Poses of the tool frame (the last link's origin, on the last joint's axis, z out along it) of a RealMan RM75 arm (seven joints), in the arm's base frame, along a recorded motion.
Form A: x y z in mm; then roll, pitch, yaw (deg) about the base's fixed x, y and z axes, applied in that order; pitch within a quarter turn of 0, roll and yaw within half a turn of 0.
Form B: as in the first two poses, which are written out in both.
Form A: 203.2 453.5 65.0 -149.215 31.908 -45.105
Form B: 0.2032 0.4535 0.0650 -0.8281 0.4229 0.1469 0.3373
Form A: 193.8 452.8 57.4 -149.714 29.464 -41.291
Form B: 0.1938 0.4528 0.0574 -0.8502 0.3913 0.1406 0.3230
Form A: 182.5 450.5 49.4 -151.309 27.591 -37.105
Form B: 0.1825 0.4505 0.0494 -0.8732 0.3554 0.1425 0.3016
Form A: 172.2 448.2 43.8 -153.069 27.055 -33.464
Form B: 0.1722 0.4482 0.0438 -0.8898 0.3244 0.1527 0.2823
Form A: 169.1 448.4 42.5 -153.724 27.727 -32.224
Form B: 0.1691 0.4484 0.0425 -0.8932 0.3147 0.1629 0.2768
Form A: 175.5 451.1 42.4 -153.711 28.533 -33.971
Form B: 0.1755 0.4511 0.0424 -0.8862 0.3293 0.1651 0.2809
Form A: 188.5 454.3 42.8 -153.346 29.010 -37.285
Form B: 0.1885 0.4543 0.0428 -0.8742 0.3558 0.1596 0.2894
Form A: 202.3 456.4 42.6 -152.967 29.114 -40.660
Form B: 0.2023 0.4564 0.0426 -0.8621 0.3820 0.1506 0.2970
